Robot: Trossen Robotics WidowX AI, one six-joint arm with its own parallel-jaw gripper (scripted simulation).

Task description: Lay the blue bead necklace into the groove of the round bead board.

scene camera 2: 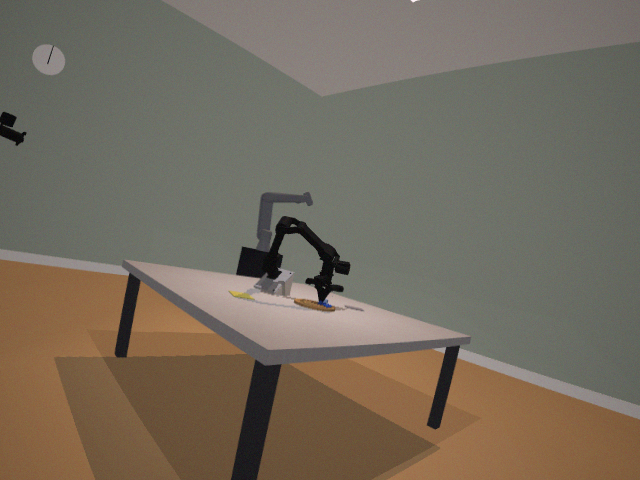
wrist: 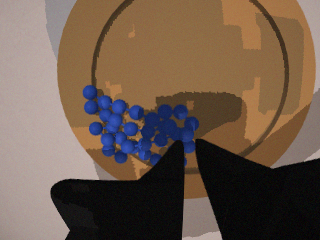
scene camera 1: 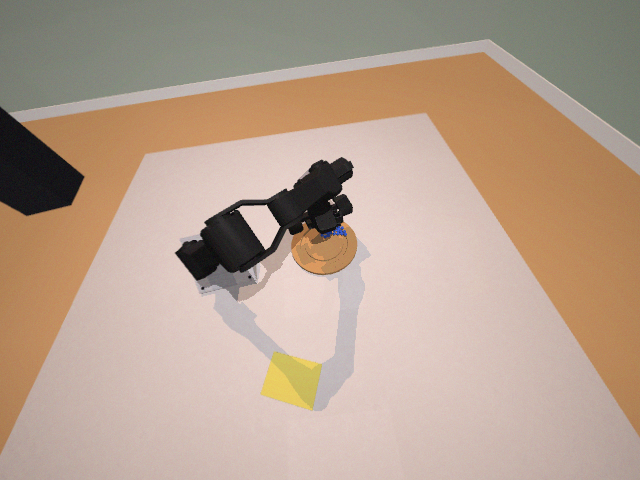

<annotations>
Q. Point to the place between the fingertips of the gripper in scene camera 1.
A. At 321, 230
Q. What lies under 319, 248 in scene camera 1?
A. A round wooden bead board.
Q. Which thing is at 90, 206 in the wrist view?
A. The gripper.
</annotations>
